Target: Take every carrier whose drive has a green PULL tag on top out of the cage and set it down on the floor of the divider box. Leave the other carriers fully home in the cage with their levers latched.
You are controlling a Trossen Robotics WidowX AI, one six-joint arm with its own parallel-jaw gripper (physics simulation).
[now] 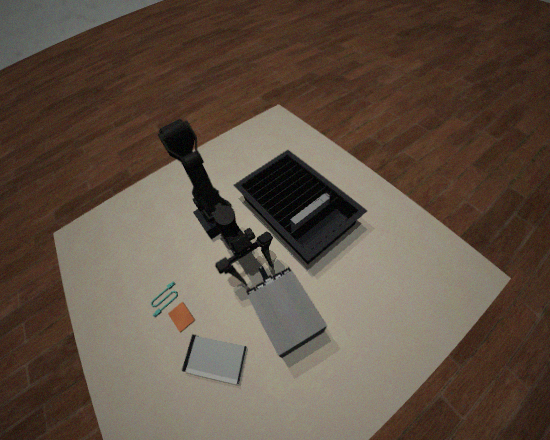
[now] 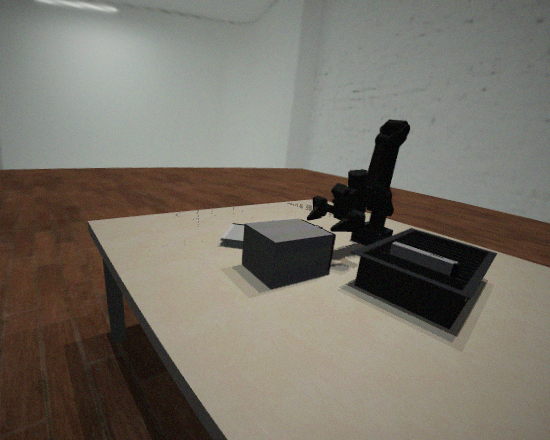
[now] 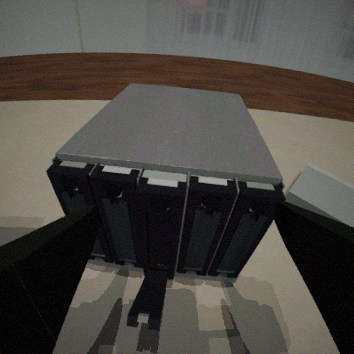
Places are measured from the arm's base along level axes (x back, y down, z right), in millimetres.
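Pixels of known places: gripper, fingertip midpoint: (image 1: 260, 276) (image 2: 318, 224) (image 3: 188, 211); arm's base, origin of the base link: (image 2: 375, 227).
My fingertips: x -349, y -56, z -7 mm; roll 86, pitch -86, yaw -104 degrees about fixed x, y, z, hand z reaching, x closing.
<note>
For each thing: its top centre in the pictures, then the offset to it from my fingertips. "*": a spot on its surface instead. Level surfaces: height alone.
- grey cage, middle of its top: (image 3: 177, 114) (image 2: 290, 228) (image 1: 284, 308) dz -5, dx -116, dy -3 mm
- middle carrier, middle of its top: (image 3: 171, 140) dz -9, dx -69, dy +0 mm
- black divider box, middle of its top: (image 2: 432, 252) (image 1: 296, 196) dz -269, dx +182, dy +24 mm
- upright light grey piece, surface spot: (image 2: 425, 256) (image 1: 315, 209) * dz -283, dx +90, dy +11 mm
- flat silver drive-like block, middle of its top: (image 1: 213, 358) (image 2: 242, 231) dz +245, dx -95, dy +89 mm
- orange square, surface spot: (image 1: 181, 317) * dz +283, dx +78, dy +111 mm
- green cable, middle of its top: (image 1: 163, 298) dz +310, dx +173, dy +107 mm
- pale table, its level: dy +116 mm
The grey cage (image 1: 287, 312) (image 2: 287, 255) (image 3: 165, 130) stands on the table, several black-fronted carriers side by side in it. The middle carrier (image 3: 162, 220) has its lever (image 3: 148, 297) swung out and seems to stand slightly proud of its neighbours; the other levers look folded up. The drive tops are hidden under the cage roof, and no green tag shows. My gripper (image 1: 260, 279) (image 2: 322, 223) (image 3: 188, 211) is open and empty before the carrier fronts, its fingers wide to either side. The black divider box (image 1: 324, 183) (image 2: 415, 276) holds an upright light grey piece (image 1: 310, 209) (image 2: 425, 256) beside its open floor area.
A flat silver drive-like block (image 1: 215, 360) (image 2: 233, 236) (image 3: 325, 192) with dark ends lies beside the cage. An orange square (image 1: 181, 317) and a green cable (image 1: 165, 300) lie on the pale table (image 1: 400, 300) (image 2: 300, 350). The divider box's raised rim is close to the arm.
</note>
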